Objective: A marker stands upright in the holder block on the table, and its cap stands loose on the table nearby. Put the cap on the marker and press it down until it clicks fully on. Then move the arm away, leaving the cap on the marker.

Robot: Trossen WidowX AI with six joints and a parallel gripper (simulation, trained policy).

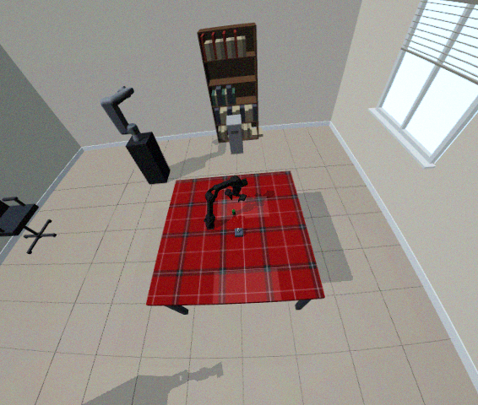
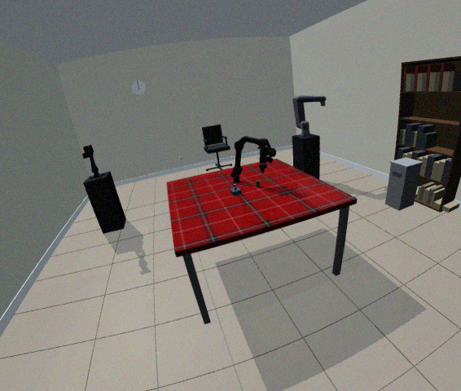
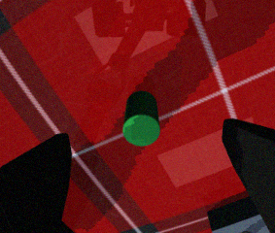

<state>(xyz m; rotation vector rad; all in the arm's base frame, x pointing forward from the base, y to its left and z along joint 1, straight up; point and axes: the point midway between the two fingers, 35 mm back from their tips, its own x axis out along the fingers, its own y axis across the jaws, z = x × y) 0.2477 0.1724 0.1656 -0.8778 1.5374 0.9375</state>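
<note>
The green cap lies 30 mm behind my gripper tip, 40 mm to the right of it and 110 mm below it. The rest, counted from my gripper tip: grey holder block (20 mm ahead, 260 mm to the right, 120 mm below).
</note>
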